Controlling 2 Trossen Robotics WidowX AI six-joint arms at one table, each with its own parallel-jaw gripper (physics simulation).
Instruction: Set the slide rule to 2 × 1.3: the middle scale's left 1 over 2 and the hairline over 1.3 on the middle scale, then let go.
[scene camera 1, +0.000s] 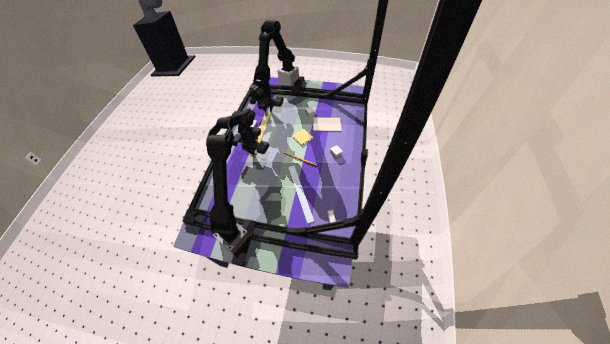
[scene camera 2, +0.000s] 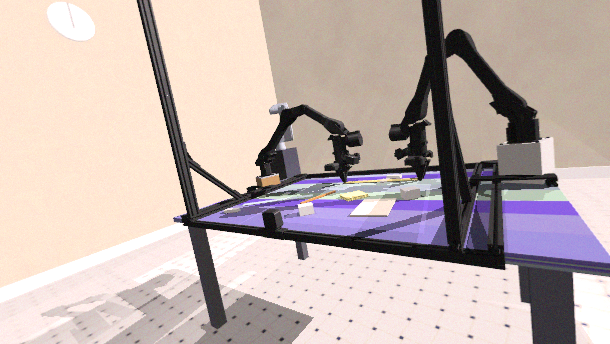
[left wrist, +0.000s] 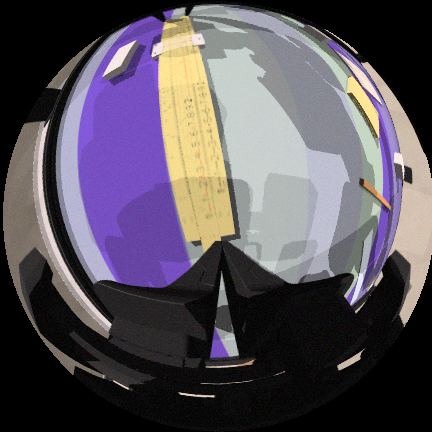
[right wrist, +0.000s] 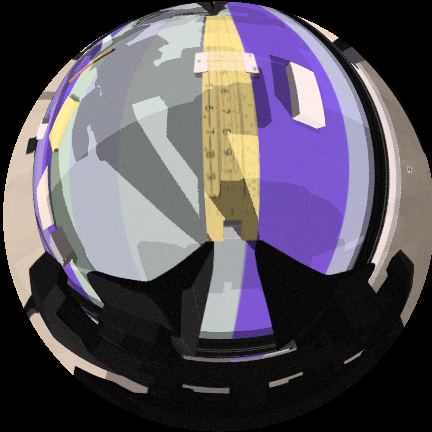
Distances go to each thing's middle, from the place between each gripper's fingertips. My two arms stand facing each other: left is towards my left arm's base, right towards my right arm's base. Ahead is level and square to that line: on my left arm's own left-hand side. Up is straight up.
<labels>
Now: left hand 1 cm short of the yellow slide rule (right wrist: 247, 230) and 16 cm to the left of it. Round my left hand: slide (left wrist: 193, 156): 1 cm ahead, 15 cm to the right; cream card (right wrist: 46, 214): 34 cm behind, 27 cm to the right; clear cursor (right wrist: 205, 61): 1 cm ahead, 18 cm to the right.
The clear cursor lies 140 mm to the left of my right hand. From my right hand the other things lie so: slide: 170 mm to the left; yellow slide rule: 170 mm to the left; cream card: 350 mm behind, 60 mm to the left.
</labels>
